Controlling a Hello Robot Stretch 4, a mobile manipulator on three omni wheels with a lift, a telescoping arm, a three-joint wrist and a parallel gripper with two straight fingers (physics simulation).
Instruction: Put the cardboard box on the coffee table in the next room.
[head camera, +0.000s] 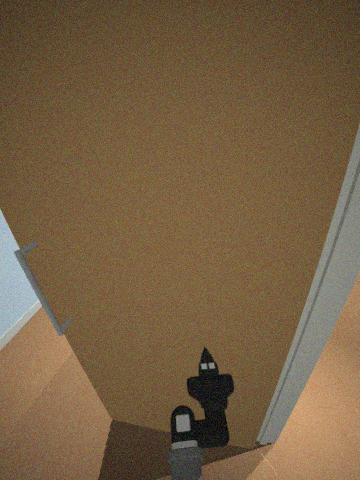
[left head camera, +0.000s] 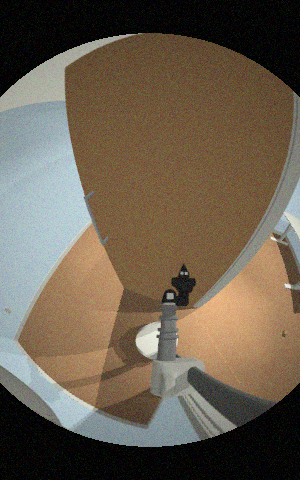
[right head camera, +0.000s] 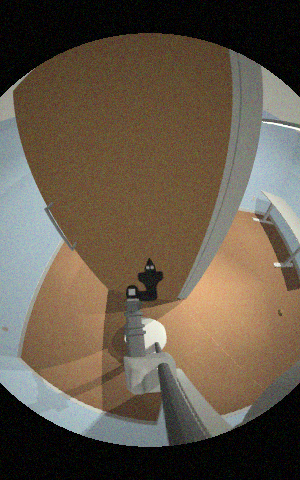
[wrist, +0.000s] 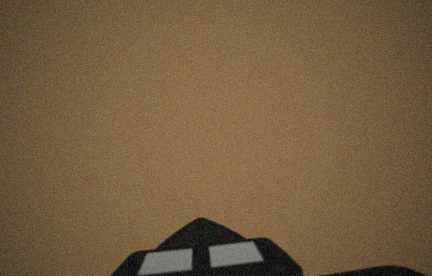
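Pixels of known places: gripper, between the fingertips: (head camera: 204, 349) (left head camera: 182, 264) (right head camera: 148, 258) (wrist: 202, 237); robot's base, origin of its link: (left head camera: 155, 339) (right head camera: 146, 335).
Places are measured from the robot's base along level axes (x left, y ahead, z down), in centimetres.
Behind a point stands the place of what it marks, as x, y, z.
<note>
My gripper (head camera: 205, 351) @(-12.0, 45.5, -86.5) (left head camera: 183, 267) @(-12.0, 45.5, -86.5) (right head camera: 149, 261) @(-12.0, 45.5, -86.5) (wrist: 202, 237) @(-12.0, 45.5, -86.5) is shut, with its fingertips together in a point and no object between them. It stands in front of a large brown door (head camera: 180, 200) @(-6.9, 46.9, -139.9) (left head camera: 175, 150) @(-1.1, 48.5, -147.1) (right head camera: 125, 150) @(-7.8, 46.6, -145.7) (wrist: 215, 110) @(-13.5, 45.0, -94.2), which fills the wrist view behind the fingers. How far the fingertips are from the door is hard to tell. Neither the cardboard box nor a coffee table can be made out in these views.
A grey bar handle (head camera: 41, 295) @(39.0, 53.1, -111.4) (left head camera: 95, 220) @(43.0, 60.4, -106.6) (right head camera: 59, 227) @(44.8, 60.7, -107.3) is on the door's left side. A grey door frame (head camera: 317, 300) @(-43.2, 40.2, -110.0) (left head camera: 250, 255) @(-49.7, 39.9, -103.7) (right head camera: 225, 190) @(-42.9, 40.7, -132.4) runs along its right. Beyond it, at the right, stands a white table (right head camera: 285, 212) @(-267.6, 108.0, -68.8). A small object (left head camera: 284, 333) @(-193.8, -31.5, -1.0) (right head camera: 280, 312) @(-192.7, -31.2, -1.5) lies on the floor.
</note>
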